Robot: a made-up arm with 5 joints.
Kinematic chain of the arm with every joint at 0, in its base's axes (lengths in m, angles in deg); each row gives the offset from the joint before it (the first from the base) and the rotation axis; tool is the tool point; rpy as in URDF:
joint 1: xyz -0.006 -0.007 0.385 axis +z
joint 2: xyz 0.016 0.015 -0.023 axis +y
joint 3: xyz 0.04 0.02 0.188 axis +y
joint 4: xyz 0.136 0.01 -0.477 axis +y
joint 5: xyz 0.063 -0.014 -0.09 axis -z
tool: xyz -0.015 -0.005 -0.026 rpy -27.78 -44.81 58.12
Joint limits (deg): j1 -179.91..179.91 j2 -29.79..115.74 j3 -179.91..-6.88 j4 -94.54..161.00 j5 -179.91..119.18
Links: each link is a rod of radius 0.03 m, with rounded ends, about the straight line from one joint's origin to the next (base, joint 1, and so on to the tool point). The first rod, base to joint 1, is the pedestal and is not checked.
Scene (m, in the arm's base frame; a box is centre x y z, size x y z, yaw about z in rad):
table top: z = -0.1
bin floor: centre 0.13 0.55 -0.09 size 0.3 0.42 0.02 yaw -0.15
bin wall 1: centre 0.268 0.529 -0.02 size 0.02 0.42 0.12 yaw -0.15
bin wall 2: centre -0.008 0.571 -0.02 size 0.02 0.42 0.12 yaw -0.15
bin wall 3: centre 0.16 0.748 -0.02 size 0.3 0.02 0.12 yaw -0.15
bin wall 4: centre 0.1 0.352 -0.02 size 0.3 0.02 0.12 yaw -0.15
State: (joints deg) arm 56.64 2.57 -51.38 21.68 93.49
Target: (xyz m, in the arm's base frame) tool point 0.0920 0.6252 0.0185
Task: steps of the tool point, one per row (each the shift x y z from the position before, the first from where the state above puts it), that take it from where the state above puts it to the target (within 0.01 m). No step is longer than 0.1 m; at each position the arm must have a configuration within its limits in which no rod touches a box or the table.
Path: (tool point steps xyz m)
1: -0.0417 0.0387 -0.0530
2: -0.0490 0.0295 -0.0587
3: -0.0545 0.0179 -0.0632
4: -0.0581 0.0043 -0.0666

